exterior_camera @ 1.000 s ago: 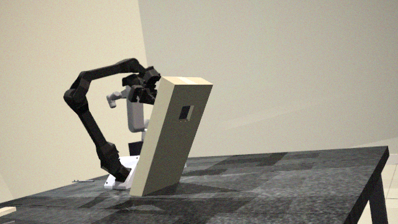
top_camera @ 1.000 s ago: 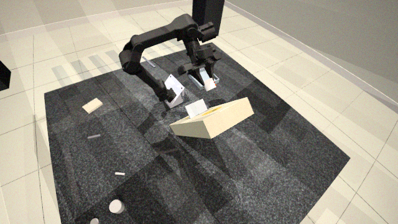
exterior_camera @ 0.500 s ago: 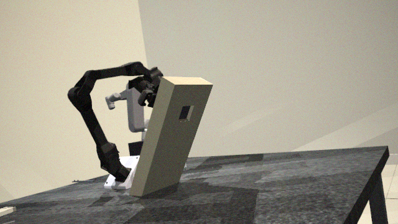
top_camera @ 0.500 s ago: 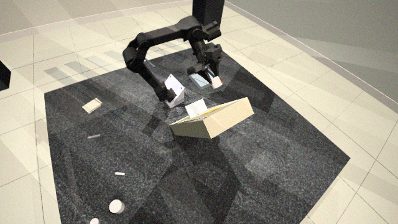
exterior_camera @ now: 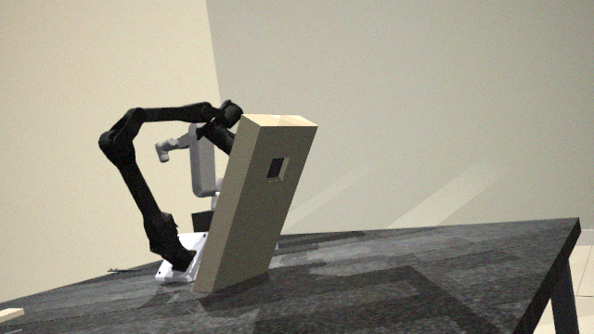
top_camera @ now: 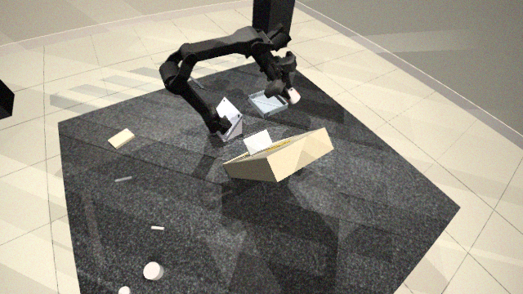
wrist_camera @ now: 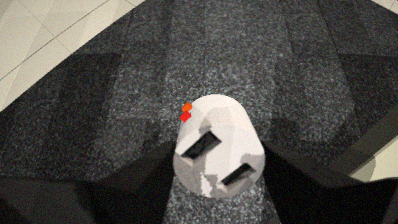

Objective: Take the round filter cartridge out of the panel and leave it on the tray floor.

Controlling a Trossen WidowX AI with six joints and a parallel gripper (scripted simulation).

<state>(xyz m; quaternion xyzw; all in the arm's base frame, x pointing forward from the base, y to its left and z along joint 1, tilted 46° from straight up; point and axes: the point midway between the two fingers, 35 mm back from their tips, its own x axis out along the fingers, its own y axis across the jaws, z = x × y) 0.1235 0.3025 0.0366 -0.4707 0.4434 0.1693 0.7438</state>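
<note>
Now: gripper tip 220 mm past the light blue tray, 80 mm to the right of it and 240 mm above it. From my gripper tip the other things lie so: grey rod (130 mm behind, 650 mm to the right, 250 mm below); round filter cartridge (right at my gripper tip); peg (110 mm ahead, 590 mm to the right, 250 mm below).
</note>
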